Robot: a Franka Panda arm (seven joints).
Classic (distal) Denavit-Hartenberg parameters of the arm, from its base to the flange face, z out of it. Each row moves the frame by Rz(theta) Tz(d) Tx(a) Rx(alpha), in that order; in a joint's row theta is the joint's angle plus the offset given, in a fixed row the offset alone. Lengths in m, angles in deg.
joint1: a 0, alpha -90, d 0.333, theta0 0
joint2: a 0, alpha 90, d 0, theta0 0
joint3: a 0.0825, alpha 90, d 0.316, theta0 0
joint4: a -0.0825, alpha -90, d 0, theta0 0
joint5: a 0, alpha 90, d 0.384, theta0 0
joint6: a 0.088, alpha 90, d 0, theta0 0
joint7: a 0, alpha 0, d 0.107, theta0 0
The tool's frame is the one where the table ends.
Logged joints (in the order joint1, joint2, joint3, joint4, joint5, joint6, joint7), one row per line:
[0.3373 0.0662 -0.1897 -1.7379 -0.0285 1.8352 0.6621]
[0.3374 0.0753 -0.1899 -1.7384 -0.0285 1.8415 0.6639]
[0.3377 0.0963 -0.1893 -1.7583 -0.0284 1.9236 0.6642]
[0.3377 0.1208 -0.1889 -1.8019 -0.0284 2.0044 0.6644]
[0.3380 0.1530 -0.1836 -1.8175 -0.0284 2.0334 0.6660]
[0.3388 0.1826 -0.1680 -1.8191 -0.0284 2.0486 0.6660]
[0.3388 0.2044 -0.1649 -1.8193 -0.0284 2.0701 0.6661]
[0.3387 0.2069 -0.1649 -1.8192 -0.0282 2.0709 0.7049]
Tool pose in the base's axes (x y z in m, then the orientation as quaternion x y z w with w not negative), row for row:
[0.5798 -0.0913 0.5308 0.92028 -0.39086 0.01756 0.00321]
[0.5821 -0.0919 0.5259 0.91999 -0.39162 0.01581 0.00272]
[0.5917 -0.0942 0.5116 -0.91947 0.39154 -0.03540 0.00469]
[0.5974 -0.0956 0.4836 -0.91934 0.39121 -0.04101 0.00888]
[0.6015 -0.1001 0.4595 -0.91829 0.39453 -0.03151 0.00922]
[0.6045 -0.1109 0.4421 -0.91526 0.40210 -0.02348 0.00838]
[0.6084 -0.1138 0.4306 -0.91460 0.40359 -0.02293 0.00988]
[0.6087 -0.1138 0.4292 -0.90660 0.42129 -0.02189 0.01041]
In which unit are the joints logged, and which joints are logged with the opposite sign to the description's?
The joints are logged in radians. Opposite sign: joint1, joint3.
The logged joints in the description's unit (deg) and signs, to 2 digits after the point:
[-19.33 3.79 10.87 -99.57 -1.63 105.15 37.94]
[-19.33 4.31 10.88 -99.60 -1.63 105.51 38.04]
[-19.35 5.52 10.85 -100.74 -1.63 110.21 38.06]
[-19.35 6.92 10.82 -103.24 -1.63 114.84 38.07]
[-19.37 8.77 10.52 -104.14 -1.63 116.51 38.16]
[-19.41 10.46 9.63 -104.23 -1.63 117.38 38.16]
[-19.41 11.71 9.45 -104.24 -1.63 118.61 38.16]
[-19.41 11.85 9.45 -104.23 -1.62 118.65 40.39]

